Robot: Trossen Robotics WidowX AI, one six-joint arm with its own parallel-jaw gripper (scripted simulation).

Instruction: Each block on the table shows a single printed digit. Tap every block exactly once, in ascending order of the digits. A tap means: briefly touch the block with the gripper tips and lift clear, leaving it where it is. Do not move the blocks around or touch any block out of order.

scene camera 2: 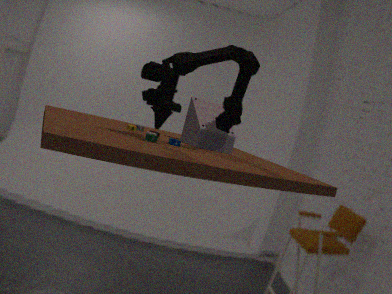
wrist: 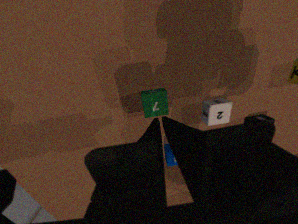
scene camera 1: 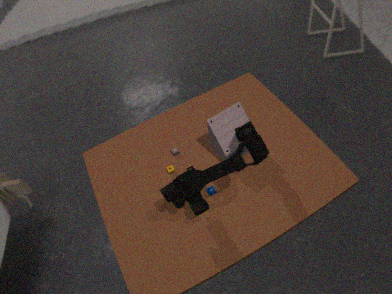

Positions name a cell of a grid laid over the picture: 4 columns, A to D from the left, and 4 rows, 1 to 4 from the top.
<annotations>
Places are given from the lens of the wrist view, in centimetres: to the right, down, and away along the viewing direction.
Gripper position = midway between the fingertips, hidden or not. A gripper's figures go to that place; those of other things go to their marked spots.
gripper (wrist: C3): 1, 1, 11
white block (wrist: C2): 9, 0, 14
</annotations>
